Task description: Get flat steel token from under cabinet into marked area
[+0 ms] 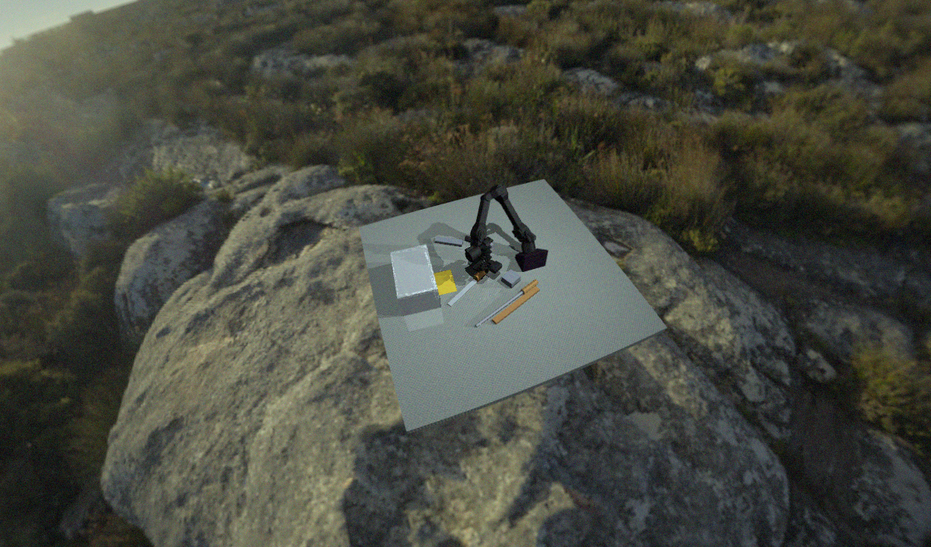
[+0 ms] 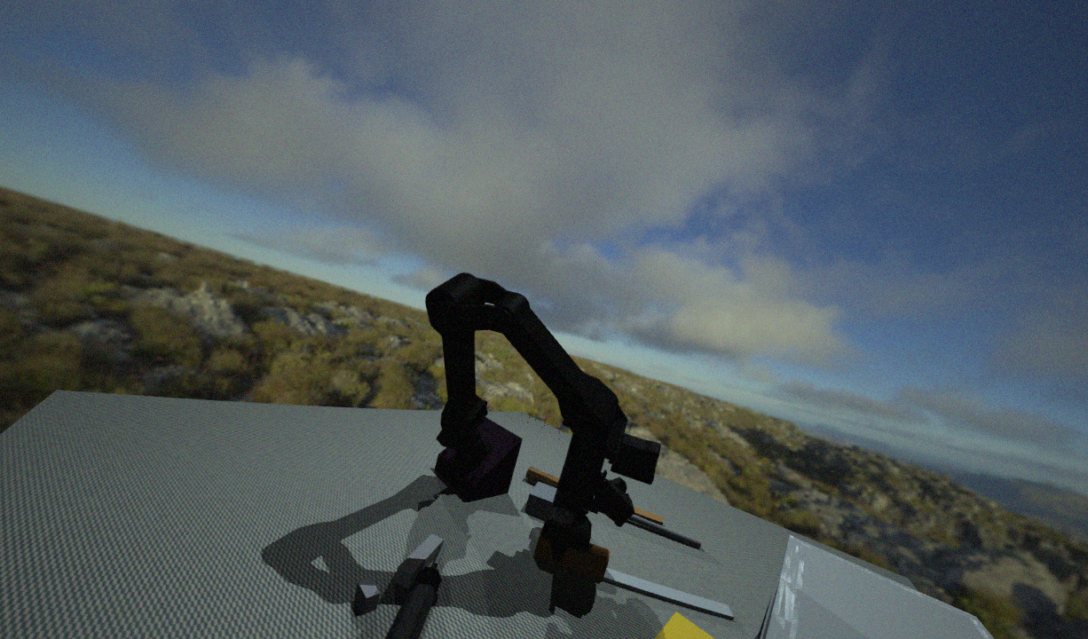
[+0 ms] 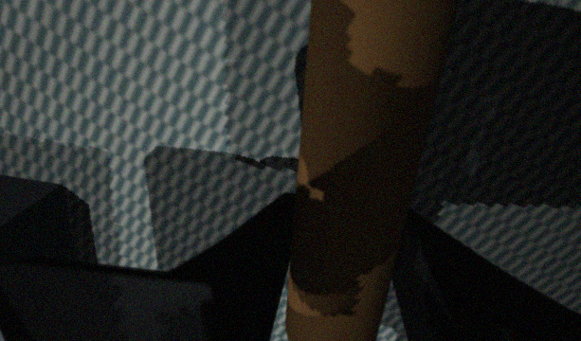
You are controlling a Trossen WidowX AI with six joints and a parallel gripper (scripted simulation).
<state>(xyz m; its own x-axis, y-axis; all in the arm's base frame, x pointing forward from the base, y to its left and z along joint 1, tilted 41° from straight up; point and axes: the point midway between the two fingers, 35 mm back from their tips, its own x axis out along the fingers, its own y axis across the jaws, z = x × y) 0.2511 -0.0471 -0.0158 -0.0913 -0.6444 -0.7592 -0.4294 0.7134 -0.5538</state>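
The grey bar is 18 cm to the right of my gripper tip and 10 cm behind it. The rest, counted from my gripper tip: grey block: 11 cm to the left, 10 cm behind, 1 cm above; small grey cube: 27 cm to the right, 8 cm behind; wooden stick: 26 cm to the left, 5 cm behind.
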